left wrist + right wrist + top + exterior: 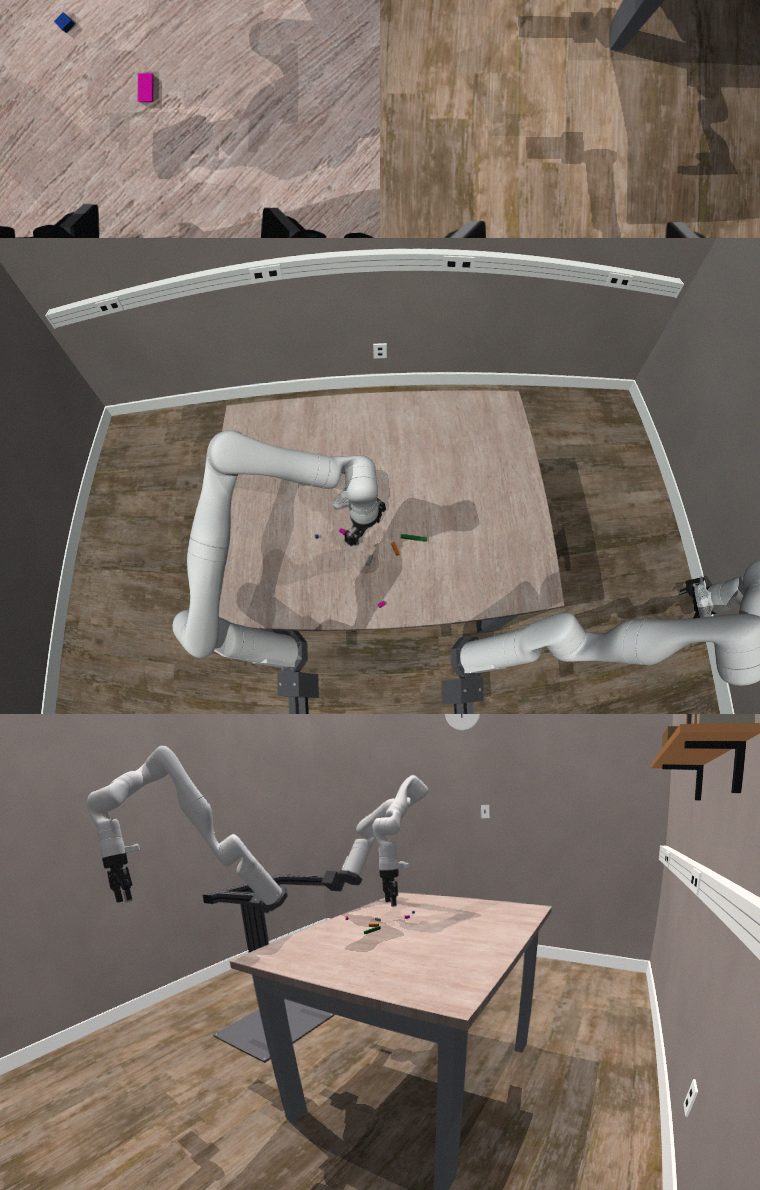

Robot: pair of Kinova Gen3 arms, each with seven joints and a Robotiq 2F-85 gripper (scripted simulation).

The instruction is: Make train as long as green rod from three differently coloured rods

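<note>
The grey rod is 7 cm behind my left hand, 1 cm to the right of it and 7 cm below it. From my left hand the other things lie so: magenta rod: 3 cm ahead, 8 cm to the left, 7 cm below; orange rod: 3 cm behind, 9 cm to the right, 7 cm below; green rod: 1 cm ahead, 14 cm to the right, 7 cm below.
</note>
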